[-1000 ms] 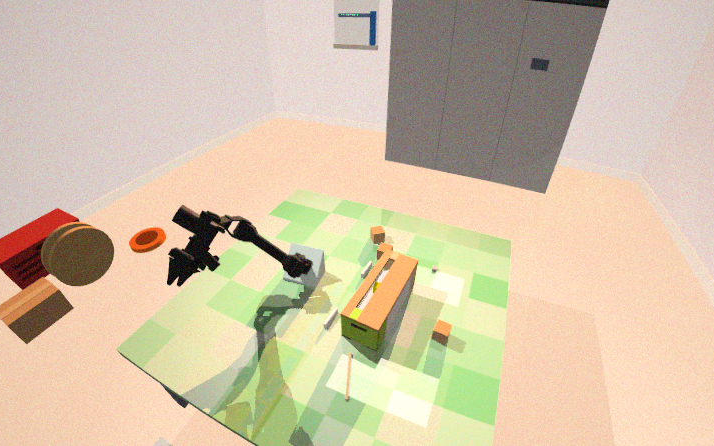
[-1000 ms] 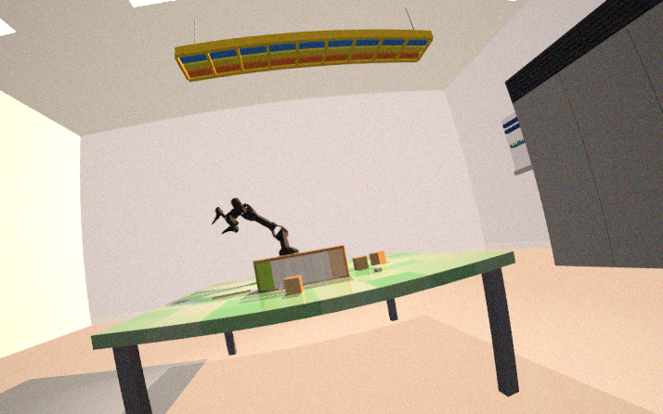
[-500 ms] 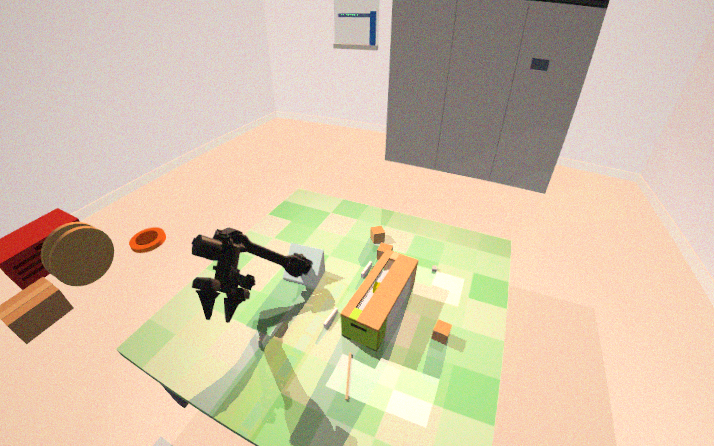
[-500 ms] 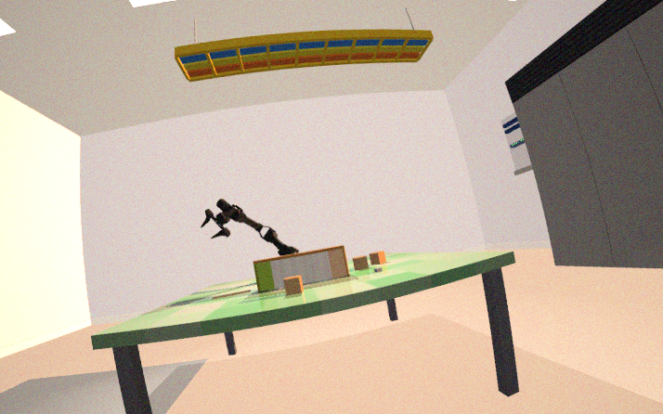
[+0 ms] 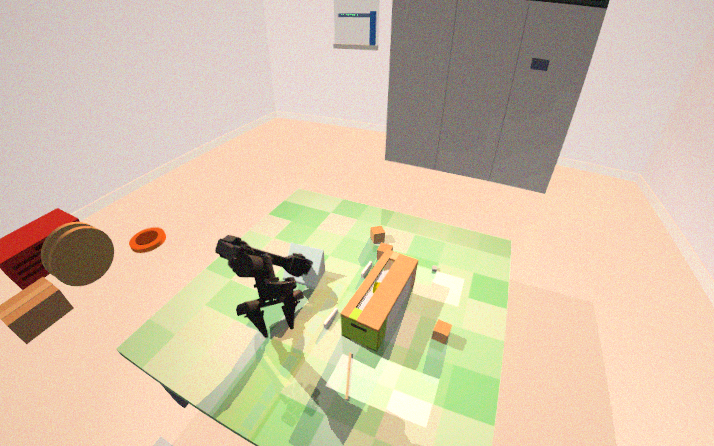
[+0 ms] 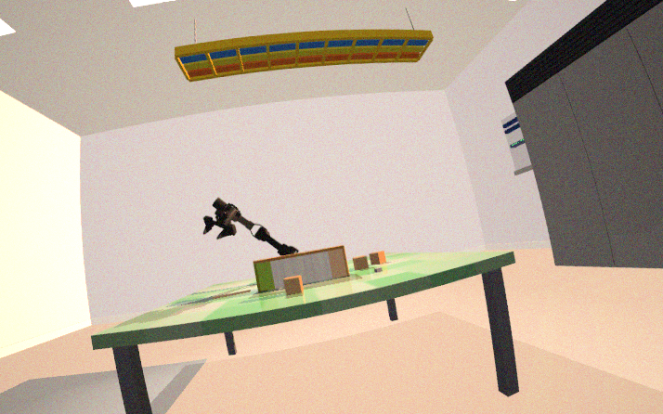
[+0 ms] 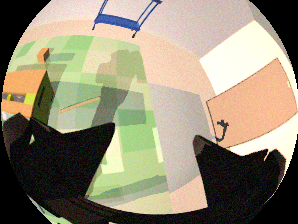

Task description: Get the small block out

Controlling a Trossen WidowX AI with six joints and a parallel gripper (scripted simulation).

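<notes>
Now: the box 100 mm ahead of my gripper tip, 420 mm to the left of it and 220 mm below it. Also, from my gripper tip: yellow block 110 mm ahead, 430 mm to the left, 190 mm below; then thin orange rod 150 mm ahead, 100 mm to the left, 280 mm below.
</notes>
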